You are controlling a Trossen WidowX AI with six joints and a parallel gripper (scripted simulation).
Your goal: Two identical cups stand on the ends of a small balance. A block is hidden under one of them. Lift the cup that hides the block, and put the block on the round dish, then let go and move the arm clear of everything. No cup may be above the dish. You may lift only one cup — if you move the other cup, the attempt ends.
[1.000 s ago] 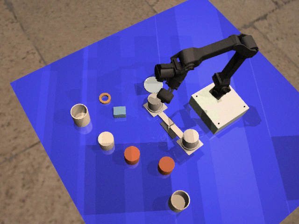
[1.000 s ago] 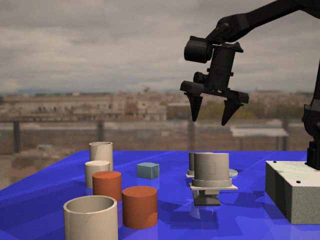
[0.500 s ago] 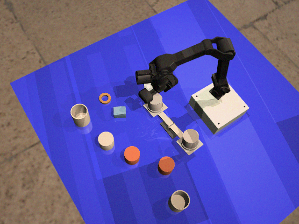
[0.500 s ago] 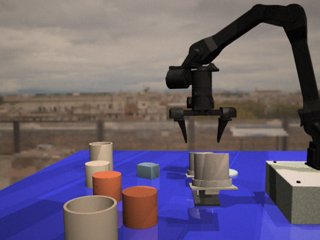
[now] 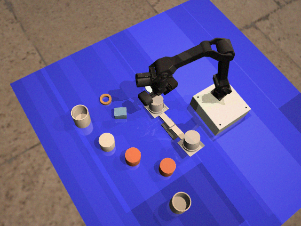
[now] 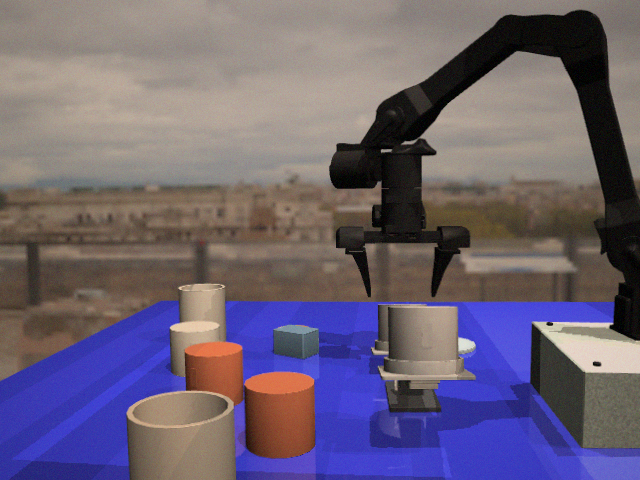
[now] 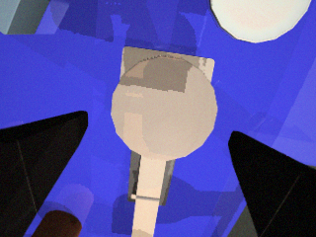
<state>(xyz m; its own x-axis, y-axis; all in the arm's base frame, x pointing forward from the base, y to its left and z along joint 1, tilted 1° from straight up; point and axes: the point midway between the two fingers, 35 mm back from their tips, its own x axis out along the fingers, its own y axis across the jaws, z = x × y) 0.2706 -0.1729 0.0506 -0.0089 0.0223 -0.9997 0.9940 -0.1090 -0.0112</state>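
My gripper tip is now 6 cm above the pale green block. Round my gripper tip: round pale dish (10 cm to the right, 10 cm below, 9 cm behind).
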